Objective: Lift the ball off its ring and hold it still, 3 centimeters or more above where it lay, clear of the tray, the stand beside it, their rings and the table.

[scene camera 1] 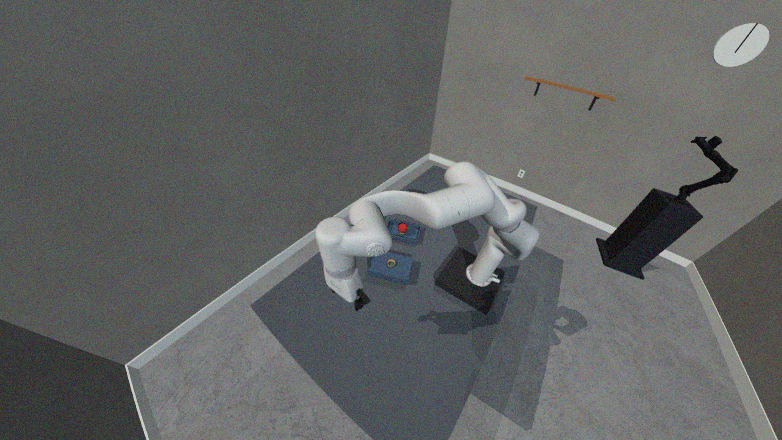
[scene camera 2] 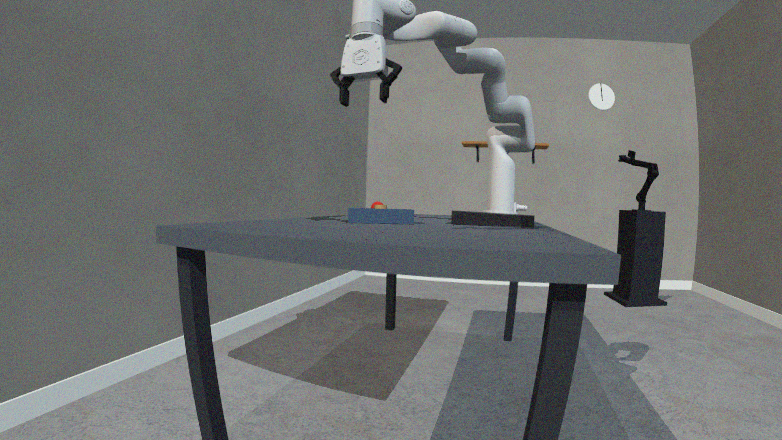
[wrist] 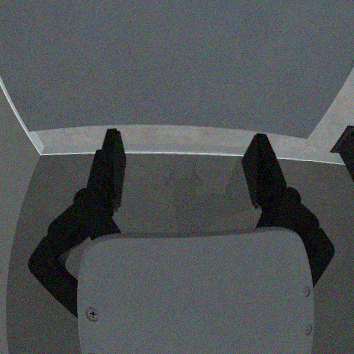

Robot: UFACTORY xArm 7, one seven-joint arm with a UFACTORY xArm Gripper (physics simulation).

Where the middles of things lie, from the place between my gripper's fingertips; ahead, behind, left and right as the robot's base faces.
My hand is 2 cm short of the blue stand [scene camera 2: 380, 214], 33 cm to the left of it and 25 cm above it.
